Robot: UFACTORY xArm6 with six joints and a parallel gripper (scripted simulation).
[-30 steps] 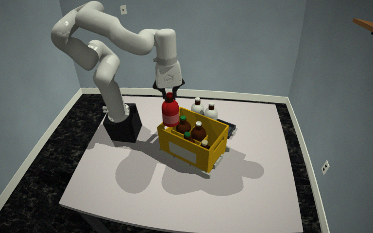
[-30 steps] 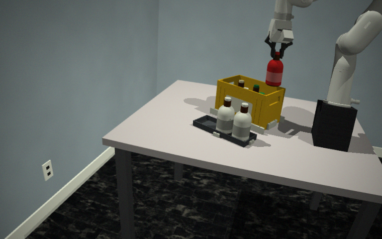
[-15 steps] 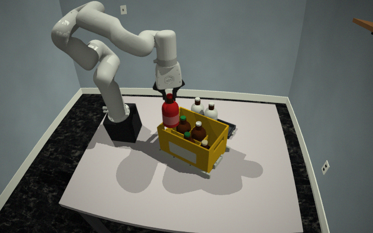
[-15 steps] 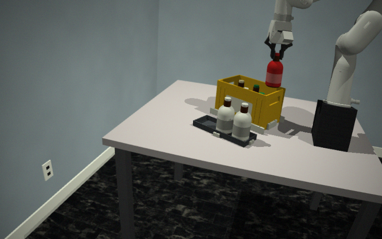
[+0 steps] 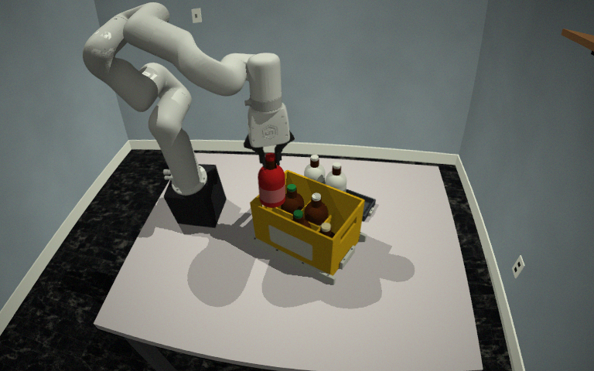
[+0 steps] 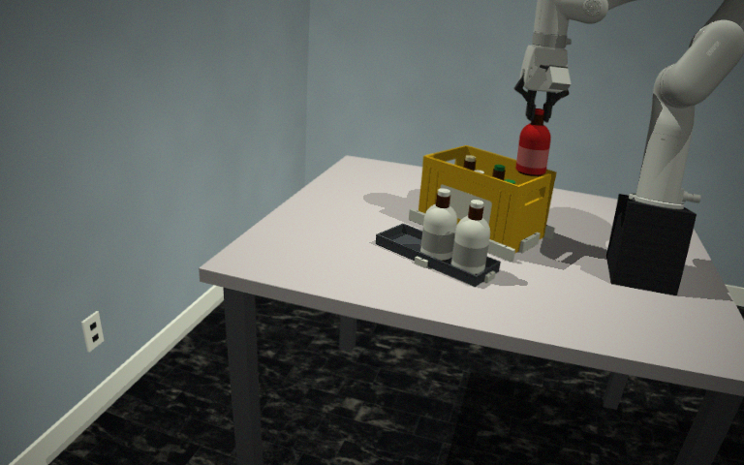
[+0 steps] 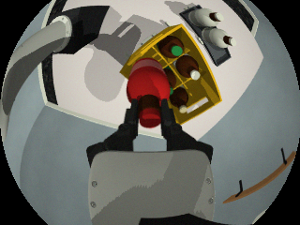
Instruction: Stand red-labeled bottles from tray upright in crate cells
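The red-labeled bottle lies 70 mm below my hand. From my hand the other things lie so: crate (100 mm ahead, 10 mm to the right, 240 mm below).
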